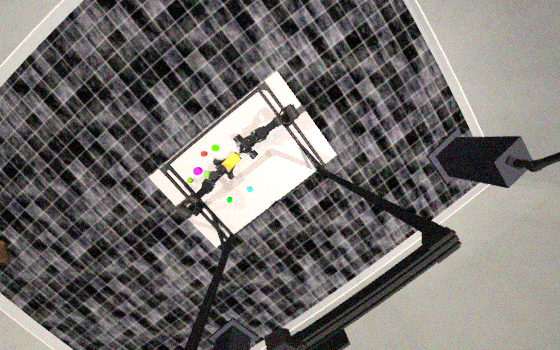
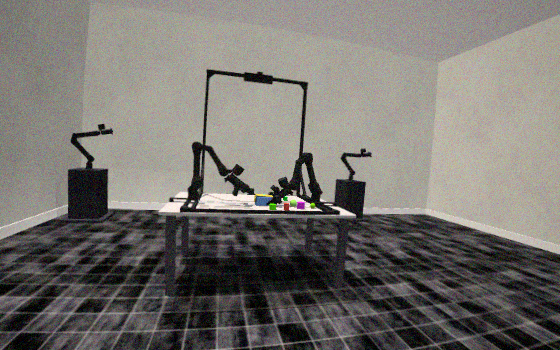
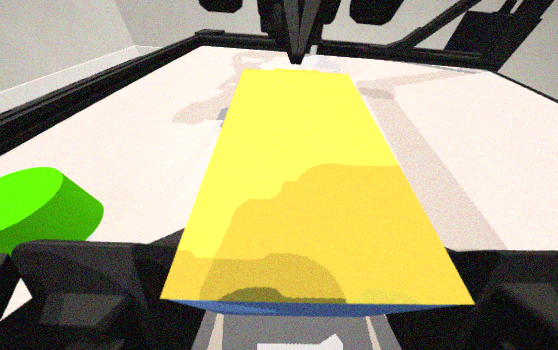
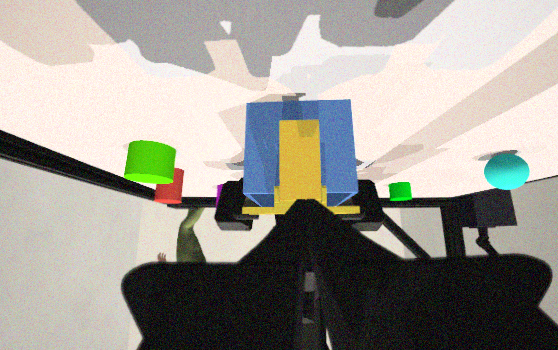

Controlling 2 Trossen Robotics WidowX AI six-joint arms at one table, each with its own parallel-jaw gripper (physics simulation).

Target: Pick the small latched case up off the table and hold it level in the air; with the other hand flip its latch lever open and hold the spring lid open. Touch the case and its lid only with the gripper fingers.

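Frame: origin at the left arm's base, x left, y down, z back, level; millimetres.
Where they show: left gripper, fingertip midpoint: [image 1: 231,161] [image 2: 264,203]; right gripper, fingertip midpoint: [image 1: 239,153] [image 2: 252,194] [image 3: 296,60] [image 4: 305,207]; left arm's base, origin of the base link: [image 1: 198,206] [image 2: 315,201]; right arm's base, origin of the base link: [image 2: 192,199].
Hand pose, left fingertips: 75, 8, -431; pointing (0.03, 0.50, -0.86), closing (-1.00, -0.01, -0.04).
Note:
Things, the pixels of their top centre, and the offset from my left fingertips, as dx, dy, dz. "spot": a spot on its surface instead.
- small case, middle of its top: [image 3: 303,113] [image 4: 299,219] [image 2: 263,194] [image 1: 231,161] +0, -63, -12
- blue body, surface spot: [image 4: 333,146] spot: -19, -22, -69
- flat yellow lid, middle of its top: [image 3: 302,111] [image 4: 299,218] [image 1: 231,161] +1, -63, -13
- yellow latch lever, middle of its top: [image 4: 300,199] +3, -56, -77
The small case [image 1: 231,161] [image 2: 262,199] has a blue body [image 4: 333,146] and a flat yellow lid [image 3: 305,167], which lies closed. My left gripper [image 1: 224,168] [image 2: 274,198] is shut on the case's sides and holds it level, low over the white table [image 1: 272,177] [image 2: 244,213]. The yellow latch lever [image 4: 299,156] lies flat down the case's front face. My right gripper [image 1: 242,153] [image 2: 250,191] [image 3: 296,60] [image 4: 305,207] is shut and empty. Its tip sits at the front edge of the lid, right at the latch.
Small coloured pieces stand beside the case: green cylinders [image 1: 215,147] [image 4: 150,161] [image 4: 400,191], a red one [image 1: 203,153] [image 4: 170,185], a magenta one [image 1: 197,171] and a cyan one [image 1: 249,189]. A black gantry frame [image 2: 205,139] rings the table.

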